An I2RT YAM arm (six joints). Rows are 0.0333 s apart.
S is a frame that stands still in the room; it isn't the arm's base.
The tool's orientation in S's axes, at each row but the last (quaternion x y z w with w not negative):
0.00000 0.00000 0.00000 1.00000
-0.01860 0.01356 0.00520 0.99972
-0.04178 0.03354 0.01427 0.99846
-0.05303 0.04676 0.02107 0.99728
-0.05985 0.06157 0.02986 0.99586
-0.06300 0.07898 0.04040 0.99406
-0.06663 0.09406 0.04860 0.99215
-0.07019 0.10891 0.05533 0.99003
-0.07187 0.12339 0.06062 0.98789
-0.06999 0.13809 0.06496 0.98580
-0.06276 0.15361 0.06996 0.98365
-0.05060 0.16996 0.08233 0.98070
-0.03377 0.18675 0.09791 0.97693
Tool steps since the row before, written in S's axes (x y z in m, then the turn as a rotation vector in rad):
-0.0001 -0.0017 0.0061 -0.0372 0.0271 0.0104
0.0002 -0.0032 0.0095 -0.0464 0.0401 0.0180
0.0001 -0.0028 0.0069 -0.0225 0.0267 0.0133
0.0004 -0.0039 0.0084 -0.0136 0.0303 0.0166
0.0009 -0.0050 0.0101 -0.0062 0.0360 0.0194
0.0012 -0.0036 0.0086 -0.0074 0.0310 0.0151
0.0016 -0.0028 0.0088 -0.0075 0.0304 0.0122
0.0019 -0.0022 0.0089 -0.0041 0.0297 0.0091
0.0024 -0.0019 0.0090 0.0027 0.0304 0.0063
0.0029 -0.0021 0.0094 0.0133 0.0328 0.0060
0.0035 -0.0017 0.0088 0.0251 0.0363 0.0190
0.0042 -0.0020 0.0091 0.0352 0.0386 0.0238
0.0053 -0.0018 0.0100 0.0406 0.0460 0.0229
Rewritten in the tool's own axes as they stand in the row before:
-0.0001 -0.0017 0.0061 -0.0372 0.0271 0.0104
-0.0001 -0.0036 0.0094 -0.0465 0.0399 0.0182
-0.0004 -0.0034 0.0066 -0.0227 0.0262 0.0140
-0.0005 -0.0048 0.0079 -0.0140 0.0290 0.0185
-0.0006 -0.0062 0.0094 -0.0067 0.0339 0.0228
-0.0005 -0.0047 0.0081 -0.0075 0.0295 0.0177
-0.0004 -0.0040 0.0085 -0.0071 0.0293 0.0148
-0.0004 -0.0035 0.0087 -0.0032 0.0286 0.0124
-0.0002 -0.0033 0.0089 0.0041 0.0287 0.0114
-0.0001 -0.0036 0.0094 0.0146 0.0295 0.0143
0.0004 -0.0031 0.0091 0.0221 0.0298 0.0306
0.0005 -0.0034 0.0096 0.0301 0.0299 0.0387
0.0008 -0.0031 0.0110 0.0367 0.0361 0.0405

